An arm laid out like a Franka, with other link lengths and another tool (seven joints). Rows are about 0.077 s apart.
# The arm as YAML. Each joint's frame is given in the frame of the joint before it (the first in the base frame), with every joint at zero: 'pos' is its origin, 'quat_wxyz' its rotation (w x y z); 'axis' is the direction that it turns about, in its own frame. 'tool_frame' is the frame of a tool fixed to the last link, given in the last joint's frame.
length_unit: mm
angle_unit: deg
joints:
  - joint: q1
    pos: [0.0, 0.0, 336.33]
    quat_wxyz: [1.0, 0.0, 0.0, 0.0]
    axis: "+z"
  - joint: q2
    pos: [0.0, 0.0, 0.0]
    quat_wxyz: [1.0, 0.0, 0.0, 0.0]
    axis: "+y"
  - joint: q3
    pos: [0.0, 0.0, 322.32]
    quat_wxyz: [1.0, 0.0, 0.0, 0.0]
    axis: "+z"
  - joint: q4
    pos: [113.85, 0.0, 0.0]
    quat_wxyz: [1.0, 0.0, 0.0, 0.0]
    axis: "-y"
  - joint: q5
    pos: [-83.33, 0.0, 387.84]
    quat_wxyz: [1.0, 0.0, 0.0, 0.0]
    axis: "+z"
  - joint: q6
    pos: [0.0, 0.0, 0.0]
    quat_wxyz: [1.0, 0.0, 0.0, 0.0]
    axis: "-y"
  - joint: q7
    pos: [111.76, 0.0, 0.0]
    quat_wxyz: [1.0, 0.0, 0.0, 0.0]
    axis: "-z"
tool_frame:
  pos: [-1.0, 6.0, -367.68]
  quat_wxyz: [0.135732, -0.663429, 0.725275, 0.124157]
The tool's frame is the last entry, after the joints.
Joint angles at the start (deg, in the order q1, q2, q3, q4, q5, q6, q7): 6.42, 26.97, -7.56, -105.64, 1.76, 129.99, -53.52
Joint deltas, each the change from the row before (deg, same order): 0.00, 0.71, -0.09, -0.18, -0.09, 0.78, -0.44; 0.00, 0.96, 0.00, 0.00, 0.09, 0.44, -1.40; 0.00, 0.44, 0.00, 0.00, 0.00, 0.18, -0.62; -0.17, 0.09, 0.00, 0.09, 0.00, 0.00, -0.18; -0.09, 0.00, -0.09, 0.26, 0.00, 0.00, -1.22; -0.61, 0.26, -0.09, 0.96, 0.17, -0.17, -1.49; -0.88, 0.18, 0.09, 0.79, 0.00, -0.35, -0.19; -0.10, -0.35, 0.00, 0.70, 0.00, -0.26, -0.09; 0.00, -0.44, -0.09, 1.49, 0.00, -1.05, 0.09
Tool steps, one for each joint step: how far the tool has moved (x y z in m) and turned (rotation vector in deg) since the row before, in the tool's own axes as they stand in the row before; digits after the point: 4 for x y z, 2 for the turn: 0.0039, 0.0018, 0.0076, -0.37, 0.06, -0.33; 0.0022, 0.0018, 0.0106, -0.85, -0.35, -1.14; 0.0010, 0.0010, 0.0049, -0.43, -0.16, -0.52; 0.0016, 0.0013, -0.0001, -0.01, 0.00, -0.01; 0.0024, 0.0002, -0.0031, -0.25, 0.22, -1.03; 0.0080, 0.0020, -0.0073, 0.10, 0.35, -0.81; 0.0073, 0.0048, -0.0060, 0.38, 0.14, 0.48; 0.0024, -0.0035, -0.0109, 0.48, 0.59, -0.18; 0.0022, -0.0055, -0.0174, 0.57, 0.68, -0.06
